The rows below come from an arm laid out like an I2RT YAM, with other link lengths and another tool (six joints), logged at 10 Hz.
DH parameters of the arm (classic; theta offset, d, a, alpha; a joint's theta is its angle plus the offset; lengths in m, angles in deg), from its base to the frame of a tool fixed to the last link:
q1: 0 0.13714 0.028 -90
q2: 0 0 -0.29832 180
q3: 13.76 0 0.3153 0
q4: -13.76 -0.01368 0.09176 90
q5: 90 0.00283 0 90
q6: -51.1 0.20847 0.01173 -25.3
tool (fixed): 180 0.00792 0 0
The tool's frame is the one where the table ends.
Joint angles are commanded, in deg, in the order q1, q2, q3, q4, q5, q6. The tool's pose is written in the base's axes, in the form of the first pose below.
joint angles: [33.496 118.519 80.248 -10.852 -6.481 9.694]
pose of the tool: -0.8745 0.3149 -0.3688 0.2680 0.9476 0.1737 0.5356 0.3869 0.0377
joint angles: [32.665 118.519 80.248 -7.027 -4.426 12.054]
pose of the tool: -0.8303 0.3874 -0.4005 0.3222 0.9202 0.2223 0.5580 0.3804 0.0512
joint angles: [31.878 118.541 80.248 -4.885 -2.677 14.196]
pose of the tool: -0.7939 0.4469 -0.4123 0.3718 0.8933 0.2524 0.5733 0.3711 0.0588
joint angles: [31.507 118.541 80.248 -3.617 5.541 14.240]
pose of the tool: -0.7088 0.4996 -0.4980 0.4545 0.8633 0.2192 0.5942 0.3425 0.0655
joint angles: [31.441 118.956 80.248 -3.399 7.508 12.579]
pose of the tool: -0.6962 0.4835 -0.5306 0.4573 0.8685 0.1913 0.5979 0.3355 0.0626
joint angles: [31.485 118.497 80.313 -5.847 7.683 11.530]
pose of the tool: -0.7134 0.4589 -0.5296 0.4517 0.8789 0.1532 0.5913 0.3314 0.0591
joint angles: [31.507 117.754 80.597 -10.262 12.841 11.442]
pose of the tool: -0.6942 0.4549 -0.5578 0.5069 0.8592 0.0697 0.5867 0.3067 0.0568
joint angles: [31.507 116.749 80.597 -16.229 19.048 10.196]
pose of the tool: -0.6872 0.4167 -0.5951 0.5527 0.8315 -0.0559 0.5755 0.2740 0.0536
